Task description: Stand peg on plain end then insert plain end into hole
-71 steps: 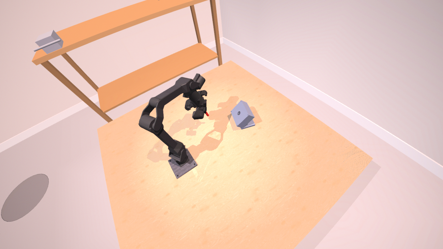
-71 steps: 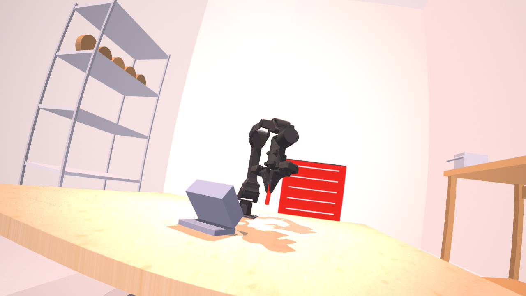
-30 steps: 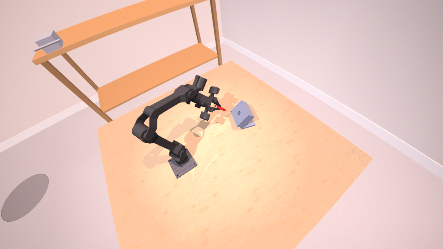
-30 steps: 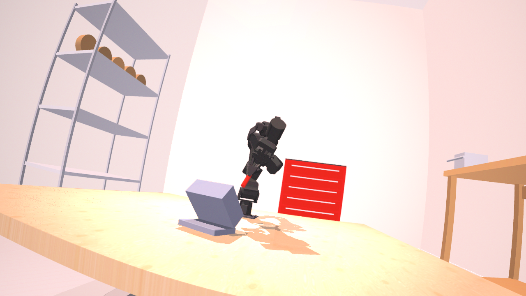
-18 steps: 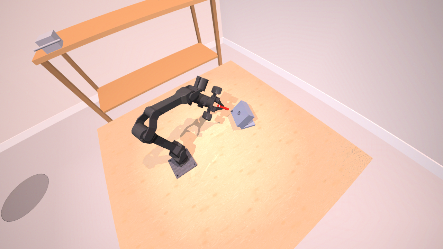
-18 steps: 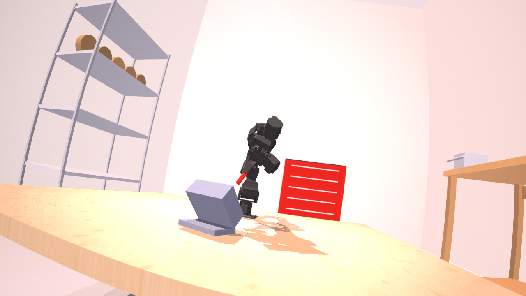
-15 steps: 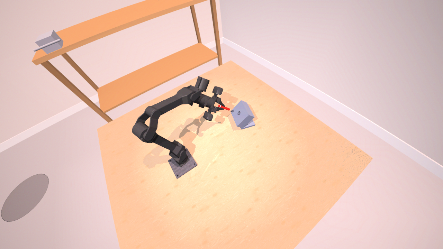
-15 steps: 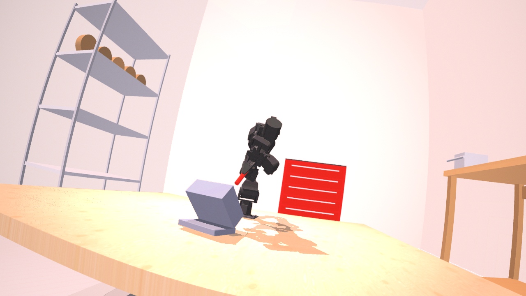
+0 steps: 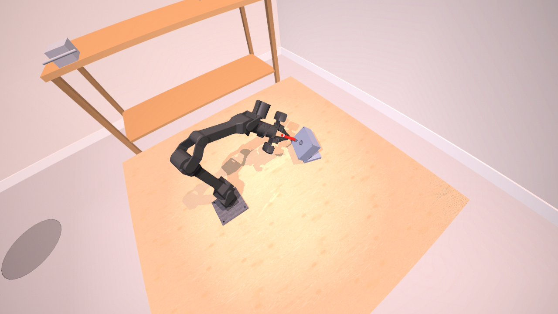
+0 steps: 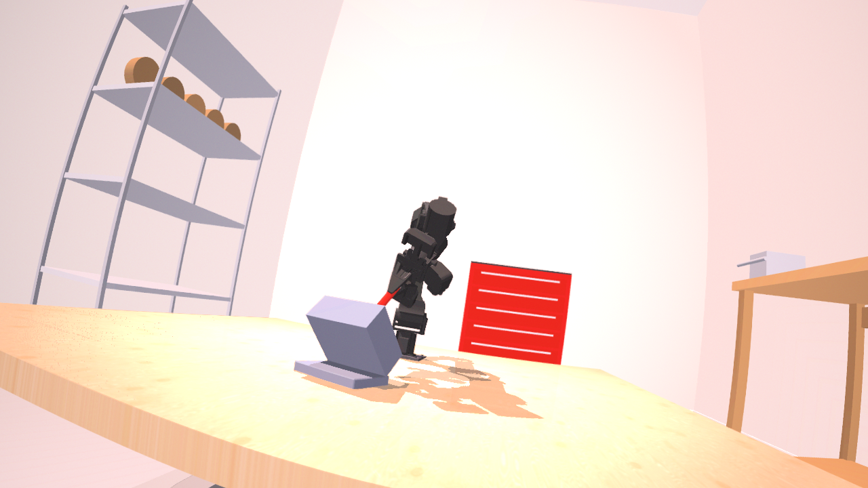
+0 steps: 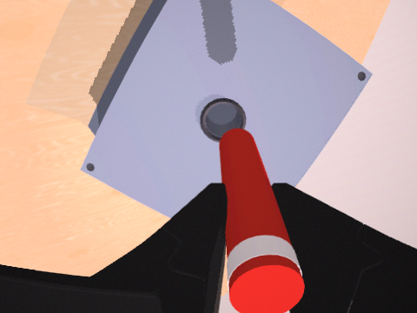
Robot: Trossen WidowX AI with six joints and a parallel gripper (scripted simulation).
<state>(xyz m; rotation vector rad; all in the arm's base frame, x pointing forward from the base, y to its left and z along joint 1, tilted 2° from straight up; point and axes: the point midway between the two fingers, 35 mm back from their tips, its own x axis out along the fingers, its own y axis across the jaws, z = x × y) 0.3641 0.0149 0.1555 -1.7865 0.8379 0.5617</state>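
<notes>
Right now the grey sloped panel is 7 cm ahead of my gripper tip, 3 cm to the right of it and 8 cm below it. Round my gripper tip: red peg: 1 cm behind, 1 cm to the left, 1 cm above.
</notes>
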